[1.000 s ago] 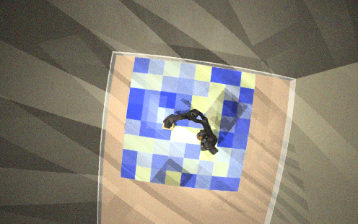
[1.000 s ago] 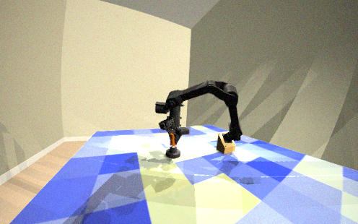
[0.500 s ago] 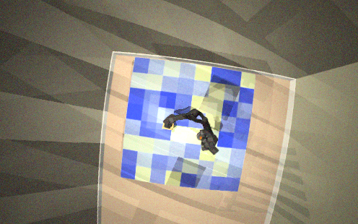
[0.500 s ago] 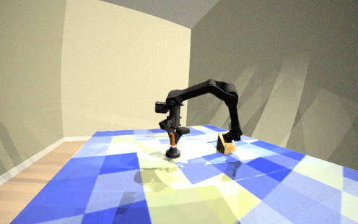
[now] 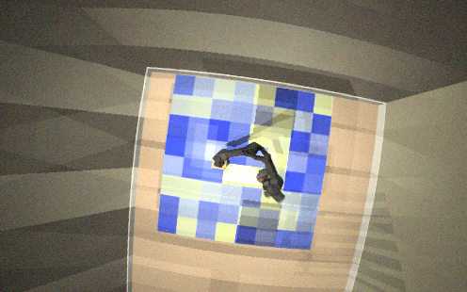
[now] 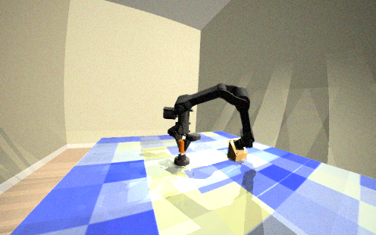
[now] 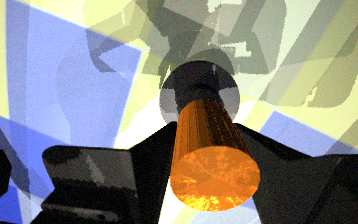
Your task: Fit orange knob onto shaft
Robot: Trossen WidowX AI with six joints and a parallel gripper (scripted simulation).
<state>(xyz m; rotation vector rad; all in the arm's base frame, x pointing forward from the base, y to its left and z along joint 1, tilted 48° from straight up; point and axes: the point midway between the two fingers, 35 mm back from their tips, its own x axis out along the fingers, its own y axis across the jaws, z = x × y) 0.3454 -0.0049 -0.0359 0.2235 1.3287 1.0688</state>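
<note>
My gripper tip is now 30 mm below the orange knob. From my gripper tip the other things lie so: round dark pedestal (40 mm below).
</note>
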